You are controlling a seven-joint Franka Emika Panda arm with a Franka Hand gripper.
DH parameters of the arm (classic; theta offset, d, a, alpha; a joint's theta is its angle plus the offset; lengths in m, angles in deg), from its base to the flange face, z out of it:
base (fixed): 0 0 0 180
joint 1: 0 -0.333 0 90
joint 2: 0 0 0 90
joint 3: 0 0.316 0.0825 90
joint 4: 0 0 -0.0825 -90
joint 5: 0 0.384 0 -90
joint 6: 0 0 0.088 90
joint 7: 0 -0.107 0 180
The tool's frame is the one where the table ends.
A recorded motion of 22 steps. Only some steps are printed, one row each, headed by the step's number.
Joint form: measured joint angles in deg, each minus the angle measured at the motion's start. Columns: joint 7, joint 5, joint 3, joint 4, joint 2, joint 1, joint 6.
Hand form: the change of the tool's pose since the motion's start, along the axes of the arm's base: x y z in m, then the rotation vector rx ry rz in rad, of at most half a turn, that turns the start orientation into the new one. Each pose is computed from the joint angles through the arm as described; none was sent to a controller.
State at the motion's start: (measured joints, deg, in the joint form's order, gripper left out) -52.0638 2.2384 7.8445 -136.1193 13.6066 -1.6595 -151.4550
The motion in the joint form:
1: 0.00 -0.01 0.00 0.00 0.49 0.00 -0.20
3: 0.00 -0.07 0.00 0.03 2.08 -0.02 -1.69
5: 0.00 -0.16 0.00 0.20 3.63 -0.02 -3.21
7: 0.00 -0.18 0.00 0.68 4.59 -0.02 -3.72
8: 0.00 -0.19 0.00 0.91 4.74 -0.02 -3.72
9: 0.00 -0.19 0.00 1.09 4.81 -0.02 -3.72
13: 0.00 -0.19 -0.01 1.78 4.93 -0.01 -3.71
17: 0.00 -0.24 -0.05 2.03 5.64 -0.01 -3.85
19: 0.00 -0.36 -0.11 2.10 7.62 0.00 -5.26
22: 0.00 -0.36 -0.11 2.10 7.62 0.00 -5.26
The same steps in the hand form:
1: -0.0006 0.0000 -0.0040 0.0001 0.0051 0.0000
3: -0.0009 0.0004 -0.0155 0.0022 0.0064 -0.0002
5: -0.0003 0.0007 -0.0257 0.0046 0.0041 -0.0004
7: 0.0018 0.0011 -0.0306 0.0064 0.0037 -0.0009
8: 0.0031 0.0013 -0.0306 0.0069 0.0024 -0.0009
9: 0.0042 0.0015 -0.0301 0.0073 0.0005 -0.0011
13: 0.0088 0.0019 -0.0271 0.0091 -0.0091 -0.0019
17: 0.0092 0.0018 -0.0318 0.0091 -0.0036 -0.0021
19: 0.0073 0.0013 -0.0470 0.0101 0.0052 -0.0030
22: 0.0073 0.0013 -0.0470 0.0101 0.0052 -0.0030

